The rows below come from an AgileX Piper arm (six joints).
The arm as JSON. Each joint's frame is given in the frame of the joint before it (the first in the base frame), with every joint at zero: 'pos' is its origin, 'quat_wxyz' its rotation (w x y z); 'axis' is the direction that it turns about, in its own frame. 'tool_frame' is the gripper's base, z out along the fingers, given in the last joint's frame.
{
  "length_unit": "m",
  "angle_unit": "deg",
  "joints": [
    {
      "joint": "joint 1",
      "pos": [
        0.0,
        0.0,
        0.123
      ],
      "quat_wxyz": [
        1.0,
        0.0,
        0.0,
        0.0
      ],
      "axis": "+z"
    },
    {
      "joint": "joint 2",
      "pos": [
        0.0,
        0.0,
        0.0
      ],
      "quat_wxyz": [
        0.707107,
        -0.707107,
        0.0,
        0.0
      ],
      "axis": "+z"
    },
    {
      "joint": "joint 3",
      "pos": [
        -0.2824,
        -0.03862,
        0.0
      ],
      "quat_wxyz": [
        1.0,
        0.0,
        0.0,
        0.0
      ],
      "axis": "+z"
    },
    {
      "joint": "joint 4",
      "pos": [
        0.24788,
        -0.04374,
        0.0
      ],
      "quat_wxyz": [
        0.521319,
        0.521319,
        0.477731,
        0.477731
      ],
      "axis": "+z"
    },
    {
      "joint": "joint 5",
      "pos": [
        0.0,
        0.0,
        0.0
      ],
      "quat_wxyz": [
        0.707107,
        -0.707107,
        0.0,
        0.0
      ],
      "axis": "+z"
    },
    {
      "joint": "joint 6",
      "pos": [
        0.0,
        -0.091,
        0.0
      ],
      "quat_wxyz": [
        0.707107,
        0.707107,
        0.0,
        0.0
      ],
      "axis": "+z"
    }
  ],
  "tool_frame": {
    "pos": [
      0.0,
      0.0,
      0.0
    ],
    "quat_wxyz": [
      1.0,
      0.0,
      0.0,
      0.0
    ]
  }
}
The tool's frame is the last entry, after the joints.
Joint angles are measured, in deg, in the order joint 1, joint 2, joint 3, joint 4, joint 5, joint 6. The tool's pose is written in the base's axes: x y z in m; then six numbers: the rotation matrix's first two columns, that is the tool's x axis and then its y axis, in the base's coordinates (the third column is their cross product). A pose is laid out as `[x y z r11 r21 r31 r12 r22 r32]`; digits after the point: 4 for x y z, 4 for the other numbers.
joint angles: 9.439 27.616 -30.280 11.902 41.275 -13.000
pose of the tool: [0.0856 0.0268 0.2942 -0.5168 -0.1559 -0.8418 -0.3118 0.9500 0.0154]
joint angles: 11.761 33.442 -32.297 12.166 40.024 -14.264
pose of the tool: [0.1029 0.0340 0.2972 -0.5405 -0.1988 -0.8175 -0.3573 0.9339 0.0091]
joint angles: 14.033 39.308 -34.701 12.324 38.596 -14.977
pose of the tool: [0.1213 0.0428 0.3005 -0.5573 -0.2334 -0.7969 -0.3958 0.9183 0.0078]
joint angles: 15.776 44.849 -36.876 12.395 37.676 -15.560
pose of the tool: [0.1389 0.0516 0.3005 -0.5792 -0.2658 -0.7706 -0.4258 0.9048 0.0079]
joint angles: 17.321 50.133 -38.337 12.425 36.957 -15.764
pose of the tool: [0.1551 0.0607 0.2950 -0.6102 -0.2949 -0.7353 -0.4491 0.8934 0.0144]
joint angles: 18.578 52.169 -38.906 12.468 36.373 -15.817
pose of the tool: [0.1608 0.0663 0.2928 -0.6148 -0.3110 -0.7248 -0.4669 0.8841 0.0167]
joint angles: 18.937 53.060 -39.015 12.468 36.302 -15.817
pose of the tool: [0.1631 0.0682 0.2907 -0.6214 -0.3176 -0.7162 -0.4720 0.8814 0.0187]
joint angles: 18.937 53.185 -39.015 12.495 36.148 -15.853
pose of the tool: [0.1636 0.0684 0.2905 -0.6211 -0.3174 -0.7166 -0.4718 0.8815 0.0185]
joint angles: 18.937 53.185 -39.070 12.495 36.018 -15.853
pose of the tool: [0.1638 0.0684 0.2909 -0.6191 -0.3164 -0.7187 -0.4715 0.8817 0.0180]
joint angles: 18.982 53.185 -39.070 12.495 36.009 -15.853
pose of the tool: [0.1638 0.0686 0.2910 -0.6188 -0.3168 -0.7189 -0.4721 0.8813 0.0179]
